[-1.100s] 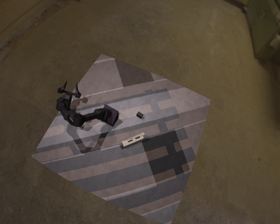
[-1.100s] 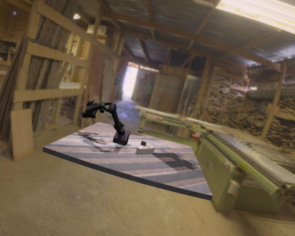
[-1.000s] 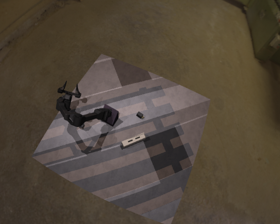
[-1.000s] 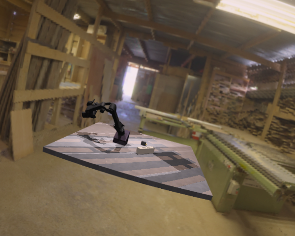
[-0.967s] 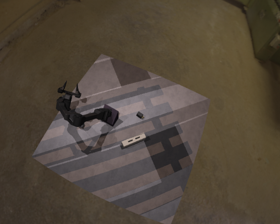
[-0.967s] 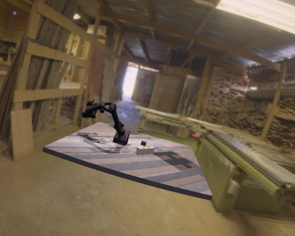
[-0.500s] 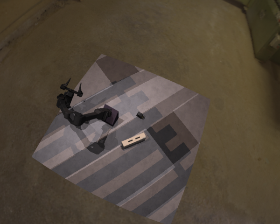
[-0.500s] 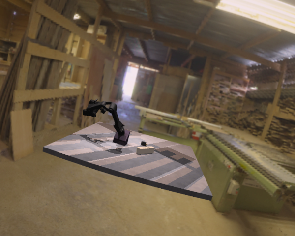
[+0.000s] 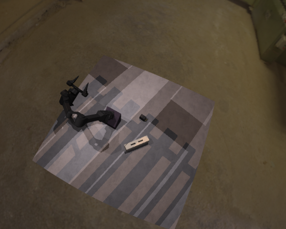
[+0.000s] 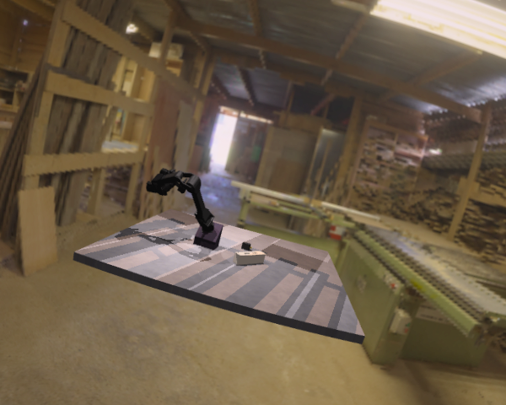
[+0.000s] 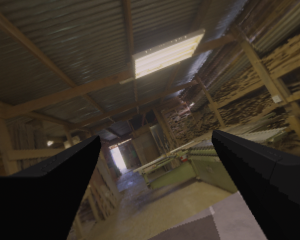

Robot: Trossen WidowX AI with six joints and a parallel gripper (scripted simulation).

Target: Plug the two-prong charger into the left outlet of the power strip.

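Right now the black two-prong charger is 510 mm ahead of my gripper tip, 350 mm below it and 10 mm to the left of it.
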